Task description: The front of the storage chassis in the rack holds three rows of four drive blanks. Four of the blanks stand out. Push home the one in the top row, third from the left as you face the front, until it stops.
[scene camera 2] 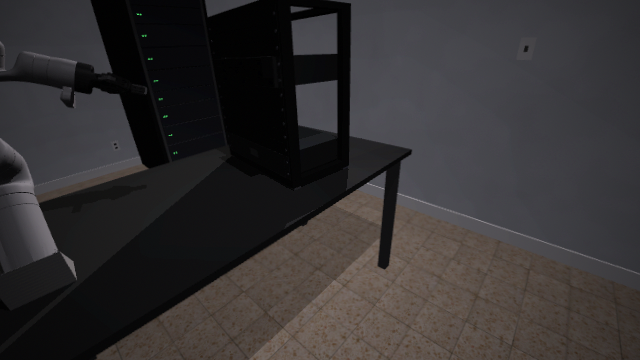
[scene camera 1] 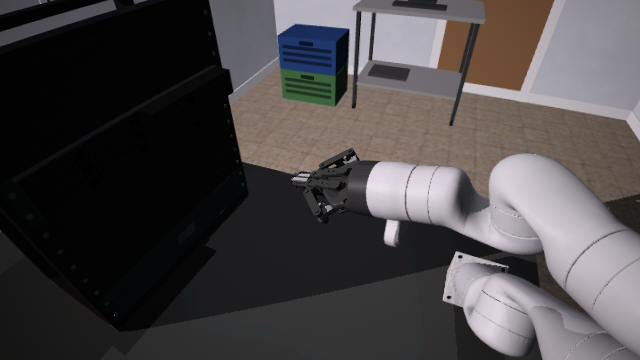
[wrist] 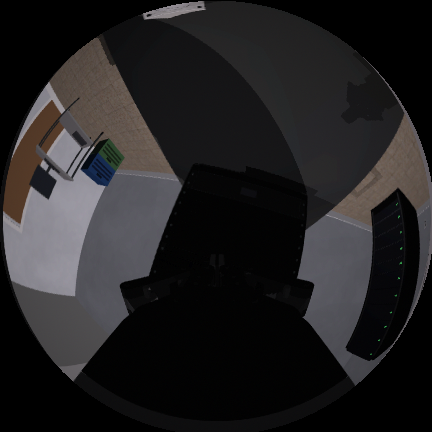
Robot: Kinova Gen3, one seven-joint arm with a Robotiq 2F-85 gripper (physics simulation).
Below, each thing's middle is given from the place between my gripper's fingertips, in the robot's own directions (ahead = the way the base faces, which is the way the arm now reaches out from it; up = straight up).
The black rack [scene camera 1: 126, 158] lies 450 mm ahead of my hand, 40 mm to the right of it and 70 mm below it.
